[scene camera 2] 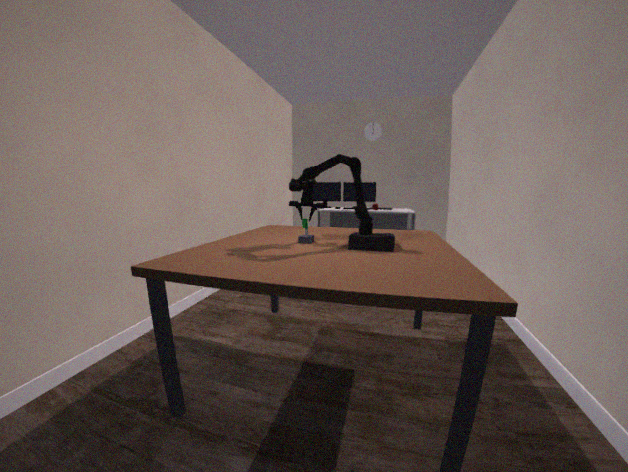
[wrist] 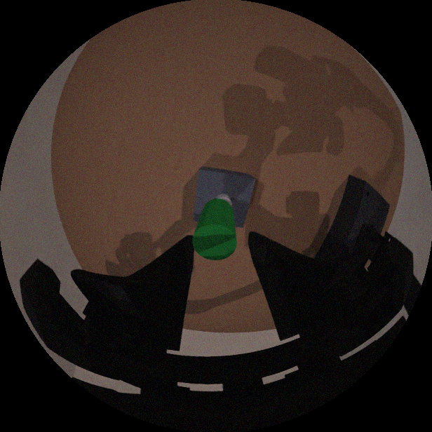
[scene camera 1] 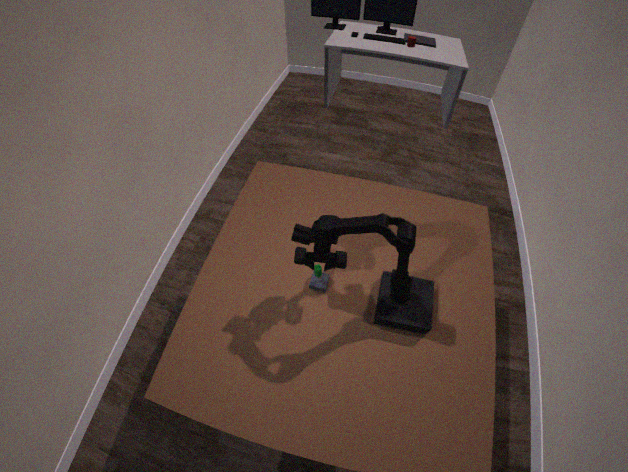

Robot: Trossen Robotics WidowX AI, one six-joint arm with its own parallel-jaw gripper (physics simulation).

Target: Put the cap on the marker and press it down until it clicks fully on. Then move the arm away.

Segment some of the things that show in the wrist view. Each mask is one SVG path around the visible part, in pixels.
A green cap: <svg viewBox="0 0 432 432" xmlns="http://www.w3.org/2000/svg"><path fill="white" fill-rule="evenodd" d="M222 198L213 198L205 203L192 236L191 242L194 250L198 255L206 259L224 259L229 257L236 248L233 210L228 201Z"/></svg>
